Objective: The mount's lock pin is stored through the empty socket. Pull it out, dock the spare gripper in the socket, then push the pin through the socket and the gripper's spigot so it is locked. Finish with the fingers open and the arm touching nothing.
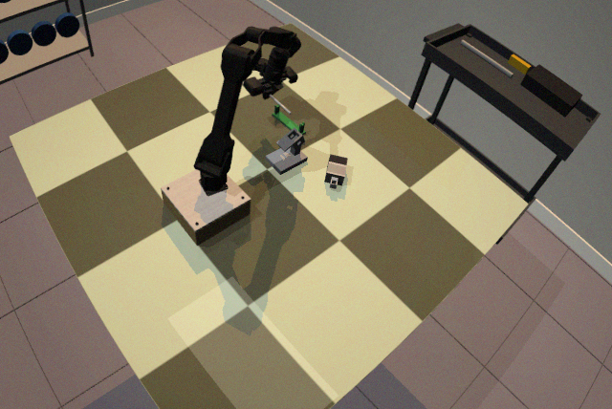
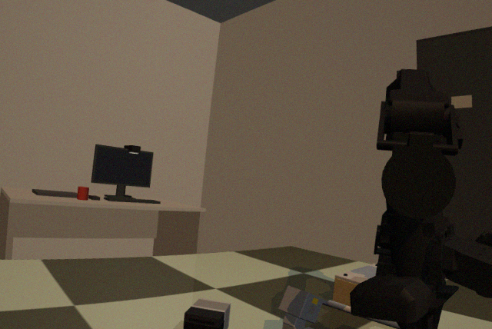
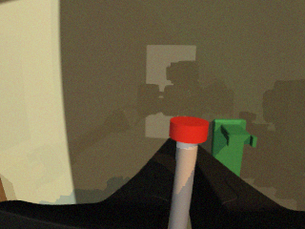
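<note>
The green strip lies 7 cm ahead of my gripper tip, 6 cm to the right of it and 6 cm below it. Round my gripper tip: mount block 20 cm to the right, 4 cm below, 2 cm behind; then spare gripper 34 cm to the right, 7 cm ahead, 6 cm below.
</note>
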